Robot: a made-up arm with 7 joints. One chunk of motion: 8 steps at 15 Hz.
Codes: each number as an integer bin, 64 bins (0 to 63) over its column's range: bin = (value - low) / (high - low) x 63, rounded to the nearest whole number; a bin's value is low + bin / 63 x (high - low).
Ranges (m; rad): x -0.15..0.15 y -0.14..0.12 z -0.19..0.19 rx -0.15..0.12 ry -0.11..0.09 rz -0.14..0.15
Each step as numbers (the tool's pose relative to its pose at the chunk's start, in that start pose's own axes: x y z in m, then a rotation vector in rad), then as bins.
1 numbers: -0.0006 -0.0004 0.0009 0.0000 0.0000 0.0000
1 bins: 31 34 32 35 35 30
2 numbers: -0.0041 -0.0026 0.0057 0.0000 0.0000 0.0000
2 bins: 31 33 32 35 35 30
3 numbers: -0.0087 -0.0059 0.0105 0.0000 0.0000 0.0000
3 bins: 30 32 33 35 35 30
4 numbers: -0.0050 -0.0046 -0.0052 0.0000 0.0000 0.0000
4 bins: 30 33 31 35 35 30
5 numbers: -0.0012 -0.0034 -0.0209 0.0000 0.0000 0.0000
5 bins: 31 33 28 35 35 30
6 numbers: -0.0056 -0.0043 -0.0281 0.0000 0.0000 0.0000
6 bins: 30 33 27 35 35 30
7 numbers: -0.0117 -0.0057 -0.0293 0.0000 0.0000 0.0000
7 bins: 29 33 27 35 35 30
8 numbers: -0.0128 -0.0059 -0.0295 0.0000 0.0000 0.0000
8 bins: 29 32 27 35 35 30
